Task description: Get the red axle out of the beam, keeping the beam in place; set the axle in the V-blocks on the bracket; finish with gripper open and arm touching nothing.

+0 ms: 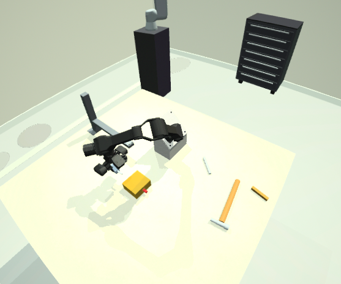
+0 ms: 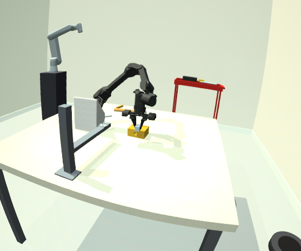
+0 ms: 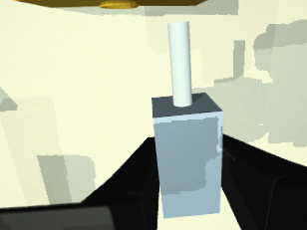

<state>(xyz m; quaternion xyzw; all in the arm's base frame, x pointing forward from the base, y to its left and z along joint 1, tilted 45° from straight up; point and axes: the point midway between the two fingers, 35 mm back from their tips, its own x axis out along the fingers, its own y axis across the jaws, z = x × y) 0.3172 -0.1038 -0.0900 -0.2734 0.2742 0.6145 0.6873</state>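
Right now the yellow beam is 20 mm behind my gripper tip, 120 mm to the left of it and 60 mm below it. Round my gripper tip: orange bar: 310 mm behind, 700 mm to the left, 80 mm below; then pale cube: 20 mm to the left, 10 mm above; then white rod: 340 mm behind, 380 mm to the left, 80 mm below.
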